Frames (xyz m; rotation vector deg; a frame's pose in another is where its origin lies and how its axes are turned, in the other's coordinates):
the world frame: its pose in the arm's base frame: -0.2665 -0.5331 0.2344 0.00 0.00 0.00
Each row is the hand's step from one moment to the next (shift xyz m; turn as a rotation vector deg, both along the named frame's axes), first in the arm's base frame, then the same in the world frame.
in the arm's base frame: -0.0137 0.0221 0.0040 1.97 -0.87 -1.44
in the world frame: -0.0137 0.0221 0.0040 1.97 -0.87 -1.44
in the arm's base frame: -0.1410 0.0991 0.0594 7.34 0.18 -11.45
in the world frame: -0.1410 0.0991 0.0594 7.34 0.18 -11.45
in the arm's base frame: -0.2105 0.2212 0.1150 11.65 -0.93 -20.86
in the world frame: -0.2105 0.2212 0.1150 11.65 -0.93 -20.86
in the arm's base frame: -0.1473 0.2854 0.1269 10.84 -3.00 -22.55
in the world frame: -0.1473 0.2854 0.1269 10.84 -3.00 -22.55
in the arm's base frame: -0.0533 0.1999 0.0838 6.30 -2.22 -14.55
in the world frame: -0.0533 0.1999 0.0838 6.30 -2.22 -14.55
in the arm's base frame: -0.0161 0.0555 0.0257 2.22 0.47 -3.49
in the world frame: -0.0161 0.0555 0.0257 2.22 0.47 -3.49
